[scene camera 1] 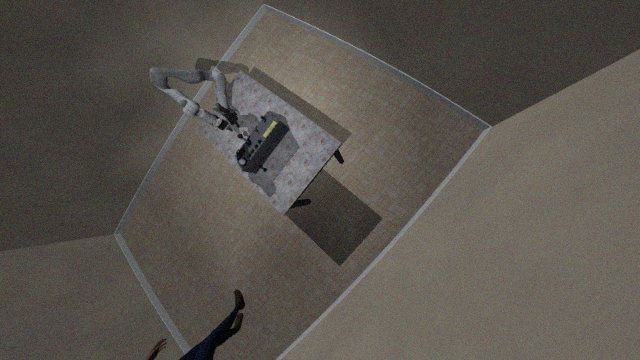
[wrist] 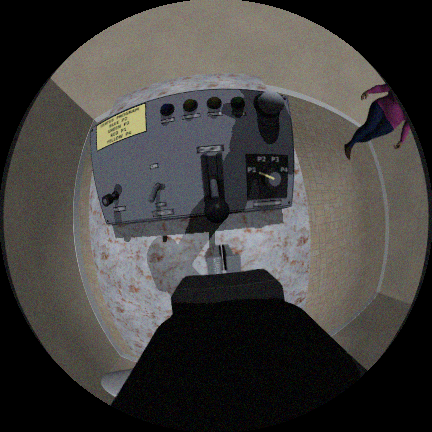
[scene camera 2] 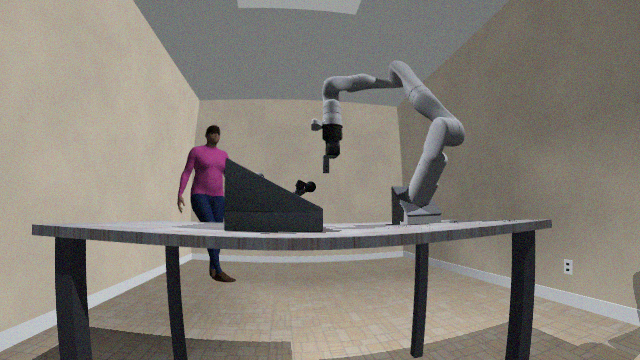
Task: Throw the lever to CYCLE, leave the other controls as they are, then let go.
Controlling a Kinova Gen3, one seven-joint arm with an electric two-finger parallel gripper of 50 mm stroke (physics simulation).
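Where they show: gripper, fingertip midpoint: [scene camera 1: 231,130] [wrist: 221,252] [scene camera 2: 326,172]; arm's base at its link origin: [scene camera 1: 223,109] [scene camera 2: 416,197].
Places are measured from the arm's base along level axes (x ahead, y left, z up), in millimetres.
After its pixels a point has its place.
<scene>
A grey sloped console [scene camera 1: 277,141] @[x 638, y 111, z -62 mm] [scene camera 2: 265,205] @[x 527, y 257, z -32 mm] [wrist: 135,175] @[x 486, y 113, z 11 mm] stands on the table. Its lever has a black ball knob [scene camera 2: 310,186] @[x 395, y -39, z 47 mm] [wrist: 216,210] @[x 391, y -58, z 67 mm] at the lower, near end of a dark vertical slot. A small label plate [wrist: 210,149] @[x 516, y -55, z 24 mm] sits above the slot; its word is too blurred to read. My gripper [scene camera 2: 326,170] @[x 335, y -60, z 99 mm] [wrist: 221,252] @[x 335, y -60, z 99 mm] is shut with nothing between the fingers. In scene camera 2 it hangs above and a little to the right of the knob, apart from it. In the wrist view the fingertips show below the knob. Scene camera 1 shows the fingers too small to judge.
The panel also bears a toggle switch [wrist: 157,192] @[x 442, y 57, z 14 mm], a black-tipped control [wrist: 110,198] @[x 438, y 171, z 28 mm], a dial [wrist: 274,178] @[x 451, y -176, z 26 mm] pointing toward P1, a large grey knob [wrist: 270,102] @[x 582, y -170, z 105 mm], several round coloured caps and a yellow sign [wrist: 121,126] @[x 596, y 141, z 69 mm]. A person [scene camera 2: 210,170] [wrist: 380,117] stands beyond the table [scene camera 2: 125,235] @[x 809, y 434, z -107 mm].
</scene>
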